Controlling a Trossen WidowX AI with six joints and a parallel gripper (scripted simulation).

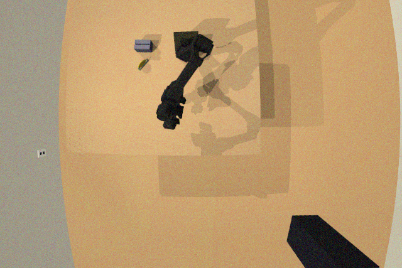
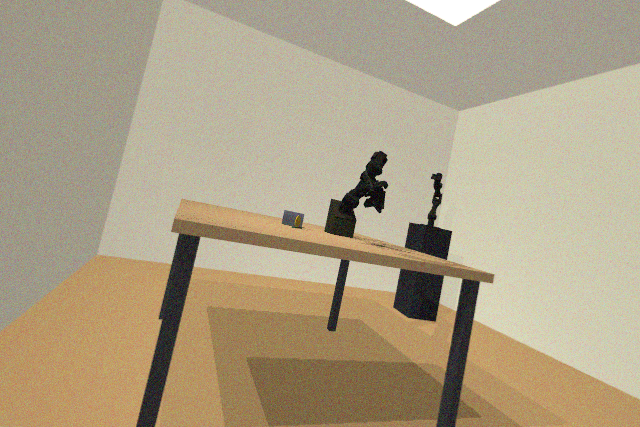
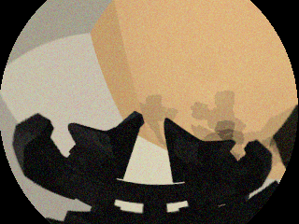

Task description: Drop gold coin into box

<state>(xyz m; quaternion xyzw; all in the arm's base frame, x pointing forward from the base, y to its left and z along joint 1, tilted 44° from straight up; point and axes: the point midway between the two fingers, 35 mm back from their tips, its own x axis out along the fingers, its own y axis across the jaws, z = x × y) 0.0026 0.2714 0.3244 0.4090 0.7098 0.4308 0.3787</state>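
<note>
The gold coin lies 330 mm to the right of my gripper tip, 290 mm ahead of it and 130 mm below it.
</note>
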